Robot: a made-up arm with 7 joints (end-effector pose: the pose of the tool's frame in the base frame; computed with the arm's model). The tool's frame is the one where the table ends.
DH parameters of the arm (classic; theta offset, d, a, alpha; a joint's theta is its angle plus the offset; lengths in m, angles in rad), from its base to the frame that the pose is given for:
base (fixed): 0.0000 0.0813 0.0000 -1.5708
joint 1: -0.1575 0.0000 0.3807 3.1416
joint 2: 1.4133 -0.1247 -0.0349 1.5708
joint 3: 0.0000 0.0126 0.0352 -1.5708
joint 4: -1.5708 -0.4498 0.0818 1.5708
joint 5: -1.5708 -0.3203 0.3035 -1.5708
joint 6: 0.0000 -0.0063 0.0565 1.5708
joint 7: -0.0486 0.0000 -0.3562 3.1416
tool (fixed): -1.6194 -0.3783 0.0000 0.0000
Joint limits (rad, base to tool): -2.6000..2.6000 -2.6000..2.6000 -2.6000..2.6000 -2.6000..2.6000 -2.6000..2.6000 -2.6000..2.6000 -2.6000..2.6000
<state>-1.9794 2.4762 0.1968 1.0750 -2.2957 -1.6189 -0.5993</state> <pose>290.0 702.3 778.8 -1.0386 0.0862 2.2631</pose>
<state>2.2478 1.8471 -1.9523 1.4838 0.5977 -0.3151 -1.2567</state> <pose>-338.3 424.0 -804.5 -1.4497 1.0820 1.5345</pose>
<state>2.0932 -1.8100 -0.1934 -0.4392 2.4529 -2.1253 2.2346</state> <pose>-395.0 910.8 -67.0 -0.8385 -0.4791 2.9990</pose>
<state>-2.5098 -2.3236 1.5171 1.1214 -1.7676 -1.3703 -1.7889</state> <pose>-530.7 42.4 990.9 -1.9203 0.1272 0.5697</pose>
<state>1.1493 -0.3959 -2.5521 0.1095 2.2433 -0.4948 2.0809</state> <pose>-77.9 -310.2 -796.2 1.8799 -0.3254 -2.5805</pose>
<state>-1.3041 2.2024 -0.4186 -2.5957 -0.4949 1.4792 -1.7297</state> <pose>-431.2 1099.3 1188.0 -1.4934 -0.4120 -2.8090</pose>
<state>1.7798 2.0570 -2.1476 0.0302 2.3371 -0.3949 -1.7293</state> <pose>43.3 83.5 -302.6 -1.9350 -0.9573 -0.0282</pose>
